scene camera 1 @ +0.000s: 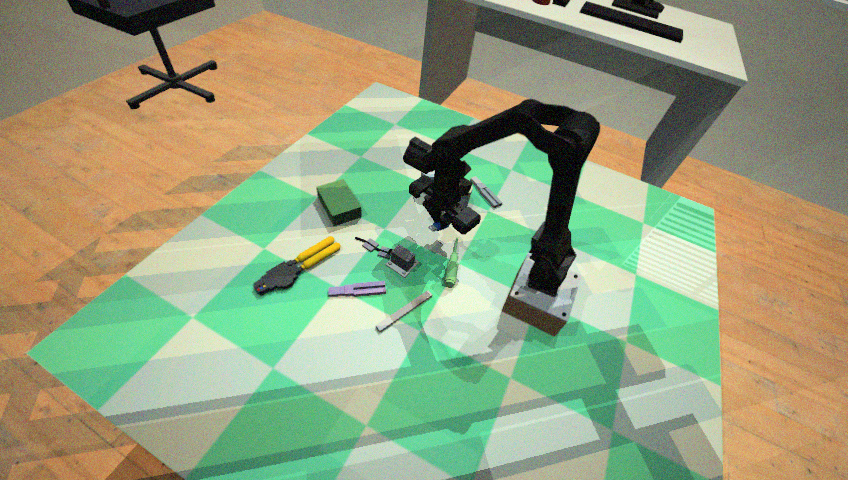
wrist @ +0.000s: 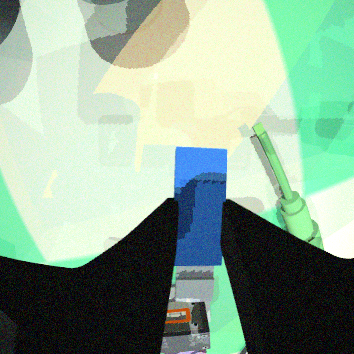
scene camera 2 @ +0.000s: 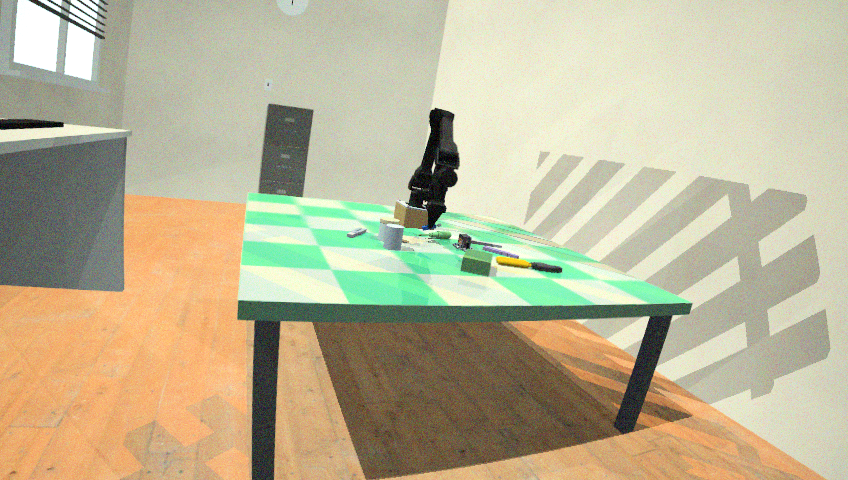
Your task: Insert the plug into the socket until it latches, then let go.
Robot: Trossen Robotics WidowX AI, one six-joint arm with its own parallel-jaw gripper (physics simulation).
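Gripper [scene camera 1: 440, 225] in view. Gripper [scene camera 2: 429, 227] again. Gripper [wrist: 197, 207] holds a blue plug [wrist: 199, 172]; nothing else touches it. Green screwdriver [wrist: 294, 211] rests on the table. Socket [wrist: 184, 320] also in view.
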